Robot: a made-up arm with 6 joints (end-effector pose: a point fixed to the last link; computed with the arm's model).
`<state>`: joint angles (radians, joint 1 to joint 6).
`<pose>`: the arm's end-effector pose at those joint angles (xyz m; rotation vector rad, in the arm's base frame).
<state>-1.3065 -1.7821 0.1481 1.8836 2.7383 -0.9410</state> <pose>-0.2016 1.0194 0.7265 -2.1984 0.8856 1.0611</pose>
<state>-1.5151 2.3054 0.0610 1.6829 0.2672 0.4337</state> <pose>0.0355 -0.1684 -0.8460 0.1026 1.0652 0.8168</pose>
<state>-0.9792 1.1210 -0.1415 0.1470 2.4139 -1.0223</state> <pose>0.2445 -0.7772 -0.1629 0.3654 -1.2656 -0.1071</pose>
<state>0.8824 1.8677 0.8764 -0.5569 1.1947 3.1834</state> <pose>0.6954 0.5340 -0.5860 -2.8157 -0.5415 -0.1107</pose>
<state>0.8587 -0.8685 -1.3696 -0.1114 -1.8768 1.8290</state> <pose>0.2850 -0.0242 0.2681 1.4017 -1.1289 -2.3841</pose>
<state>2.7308 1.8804 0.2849 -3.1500 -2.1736 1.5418</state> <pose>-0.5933 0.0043 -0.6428 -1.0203 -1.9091 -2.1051</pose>
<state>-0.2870 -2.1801 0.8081 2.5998 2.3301 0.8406</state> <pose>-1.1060 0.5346 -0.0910 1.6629 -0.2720 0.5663</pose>
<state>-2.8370 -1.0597 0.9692 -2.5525 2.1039 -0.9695</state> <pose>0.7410 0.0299 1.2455 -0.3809 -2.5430 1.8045</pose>
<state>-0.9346 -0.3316 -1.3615 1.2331 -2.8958 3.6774</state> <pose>0.1557 -0.3407 0.3098 1.3188 0.1293 2.4891</pose>
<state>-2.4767 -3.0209 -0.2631 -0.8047 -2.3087 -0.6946</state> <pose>0.4312 0.5433 0.0949 -0.2554 -0.0960 -1.8949</pose>
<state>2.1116 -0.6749 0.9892 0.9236 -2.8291 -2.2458</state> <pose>0.4398 -0.4595 1.4138 1.1310 1.5182 -0.5429</pose>
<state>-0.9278 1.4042 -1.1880 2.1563 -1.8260 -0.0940</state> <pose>0.1449 0.0213 -0.1878 1.6923 -2.1688 -1.1588</pose>
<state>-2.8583 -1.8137 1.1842 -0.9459 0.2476 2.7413</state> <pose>1.1682 0.4821 0.4035 1.3037 0.3241 0.4072</pose>
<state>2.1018 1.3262 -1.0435 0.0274 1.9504 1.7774</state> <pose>0.1698 0.1709 -0.1078 -1.3720 -1.6942 1.7801</pose>
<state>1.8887 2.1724 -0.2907 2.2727 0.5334 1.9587</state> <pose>-0.1548 -0.0108 -0.6679 -0.7294 1.2036 -1.2270</pose>
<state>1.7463 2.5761 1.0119 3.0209 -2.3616 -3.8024</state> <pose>-0.2886 0.3029 -0.9609 1.1388 -0.0846 1.7340</pose>
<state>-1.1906 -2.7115 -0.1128 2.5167 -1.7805 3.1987</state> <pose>-0.1702 0.9352 -0.0259 0.4819 2.0582 -0.9837</pose>
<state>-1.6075 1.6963 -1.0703 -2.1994 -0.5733 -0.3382</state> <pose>0.1425 0.1478 0.0936 -1.1102 0.1493 1.1467</pose>
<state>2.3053 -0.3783 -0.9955 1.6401 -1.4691 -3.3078</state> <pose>-0.3490 0.3624 0.5767 1.0432 0.4795 0.7630</pose>
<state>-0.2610 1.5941 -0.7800 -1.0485 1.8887 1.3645</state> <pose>-0.0958 -0.0947 -0.1121 -1.6640 1.2855 -0.6396</pose>
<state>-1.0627 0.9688 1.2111 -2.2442 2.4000 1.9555</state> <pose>0.7240 -1.0015 0.5848 -1.0476 -0.8847 2.7247</pose>
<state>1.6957 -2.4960 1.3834 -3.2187 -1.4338 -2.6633</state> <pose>-0.1216 -0.8965 -0.7123 -1.1867 0.3336 1.6650</pose>
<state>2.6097 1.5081 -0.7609 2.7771 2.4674 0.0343</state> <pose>-0.2741 -0.0913 -0.3117 -0.4909 -1.5412 -0.8445</pose>
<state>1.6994 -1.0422 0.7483 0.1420 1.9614 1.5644</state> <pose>0.3183 -0.6625 1.2468 1.6145 -0.8575 -1.6683</pose>
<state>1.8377 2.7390 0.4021 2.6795 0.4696 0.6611</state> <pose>-0.1504 -0.2407 -0.8770 0.0238 0.5312 -1.4299</pose>
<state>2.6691 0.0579 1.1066 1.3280 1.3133 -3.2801</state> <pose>-0.1495 0.1393 1.5796 0.1132 -0.8524 -1.7445</pose>
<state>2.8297 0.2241 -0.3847 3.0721 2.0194 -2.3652</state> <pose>-0.7659 0.0027 0.4323 2.3031 -0.1739 -0.7844</pose>
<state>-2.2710 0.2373 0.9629 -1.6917 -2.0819 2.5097</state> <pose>-0.5132 -0.6526 1.1322 -1.5906 0.3780 0.0240</pose>
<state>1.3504 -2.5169 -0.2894 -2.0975 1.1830 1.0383</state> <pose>-0.2507 -0.5833 0.4693 2.6716 -0.2107 0.8504</pose>
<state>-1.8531 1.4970 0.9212 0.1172 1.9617 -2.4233</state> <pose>-0.5581 -1.0934 -0.0697 0.6568 -1.5203 0.3195</pose>
